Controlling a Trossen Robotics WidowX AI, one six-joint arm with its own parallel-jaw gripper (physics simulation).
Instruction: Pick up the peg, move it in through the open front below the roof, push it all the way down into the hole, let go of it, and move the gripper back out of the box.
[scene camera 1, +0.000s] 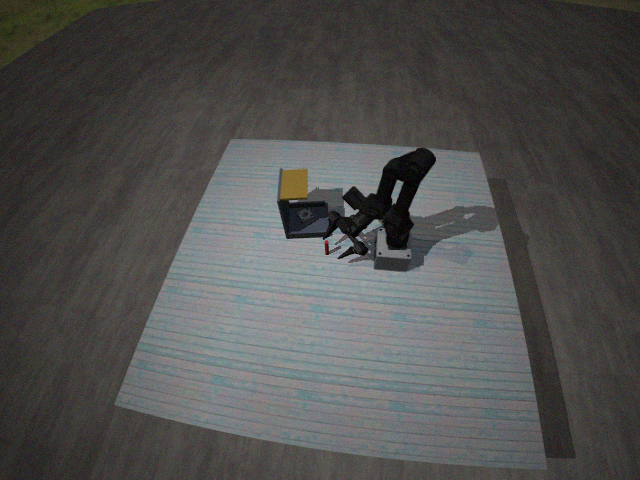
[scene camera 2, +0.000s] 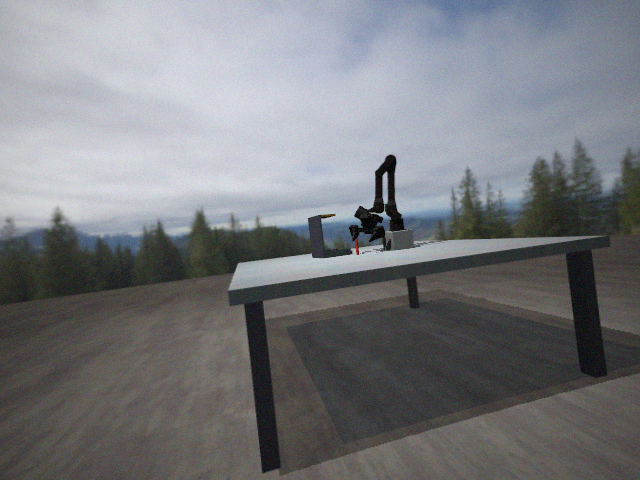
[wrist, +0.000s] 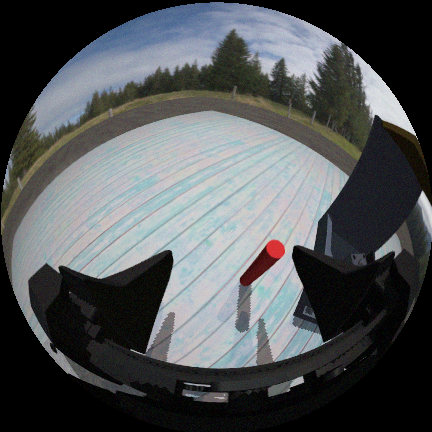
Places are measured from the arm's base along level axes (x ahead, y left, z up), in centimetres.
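Where they show: gripper, fingertip midpoint: (scene camera 1: 330, 248) (scene camera 2: 360, 241) (wrist: 234, 255); arm's base, link origin: (scene camera 1: 396, 241) (scene camera 2: 397, 230).
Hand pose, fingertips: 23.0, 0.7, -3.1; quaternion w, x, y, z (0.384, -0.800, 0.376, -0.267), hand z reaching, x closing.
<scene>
Things, the pixels of their top centre, and the offset from my fingertips, as dx, dy, dz. "pt": a spot on its surface instead. Level surfaces: height alone.
- red peg, top centre: (wrist: 275, 248) (scene camera 1: 326, 241) (scene camera 2: 356, 238) +1.4, -2.2, +1.3
- dark grey box, top centre: (scene camera 1: 302, 182) (scene camera 2: 327, 215) +9.4, -17.4, +15.7
- yellow roof, surface spot: (scene camera 1: 293, 183) pt +12.6, -17.1, +15.7
- block with the hole, top centre: (wrist: 362, 266) (scene camera 1: 305, 213) +10.2, -18.3, -2.6
- box's low rim, surface spot: (scene camera 1: 306, 237) pt +9.6, -9.3, -6.3
- table, surface height: dz -6.7
The red peg (scene camera 1: 326, 248) (scene camera 2: 357, 246) (wrist: 262, 262) stands upright on the table, beside the box. My gripper (scene camera 1: 332, 248) (scene camera 2: 362, 240) (wrist: 234, 255) is open and empty, low over the table. In the wrist view the peg shows in the gap between the fingertips, closer to the right-hand finger. The dark grey box (scene camera 1: 282, 217) (scene camera 2: 316, 236) (wrist: 375, 190) has a tall wall and a yellow roof (scene camera 1: 293, 183) (scene camera 2: 327, 215) (wrist: 407, 142). The block with the hole (scene camera 1: 305, 213) (wrist: 359, 258) sits on its floor, partly hidden behind the right-hand finger in the wrist view.
One finger is close to the box's low rim (scene camera 1: 306, 237) in the first scene view. The arm's grey base (scene camera 1: 391, 260) (scene camera 2: 399, 240) stands on the table (scene camera 1: 320, 335) (scene camera 2: 413, 258) (wrist: 165, 185), on the other side of the gripper from the box.
</scene>
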